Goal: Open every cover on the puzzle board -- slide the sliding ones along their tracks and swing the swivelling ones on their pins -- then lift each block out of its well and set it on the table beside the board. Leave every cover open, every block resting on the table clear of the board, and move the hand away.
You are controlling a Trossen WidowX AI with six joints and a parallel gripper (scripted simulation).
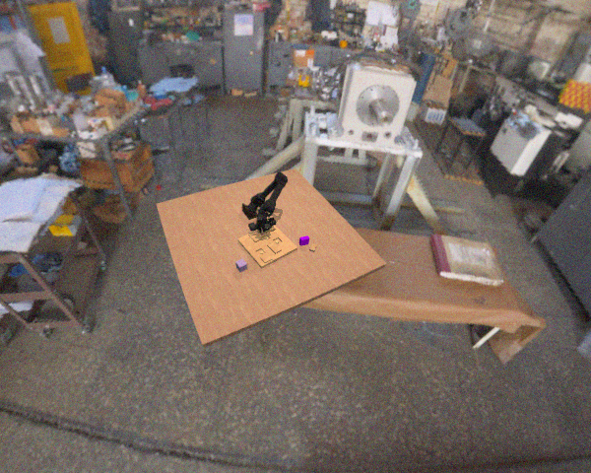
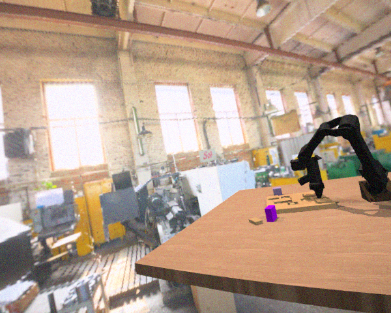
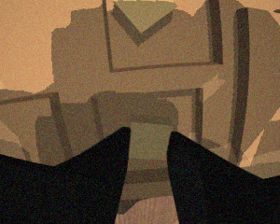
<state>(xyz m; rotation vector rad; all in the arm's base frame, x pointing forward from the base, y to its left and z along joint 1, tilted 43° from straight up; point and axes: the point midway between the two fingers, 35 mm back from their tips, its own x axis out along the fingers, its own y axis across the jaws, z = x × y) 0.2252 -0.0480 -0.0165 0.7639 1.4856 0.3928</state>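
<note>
My gripper tip is now 110 mm short of the tan puzzle board and 20 mm to the left of it. Round my gripper tip: lilac block (280 mm to the right, 180 mm ahead, 10 mm above); then magenta block (240 mm ahead, 190 mm to the left, 10 mm above).
</note>
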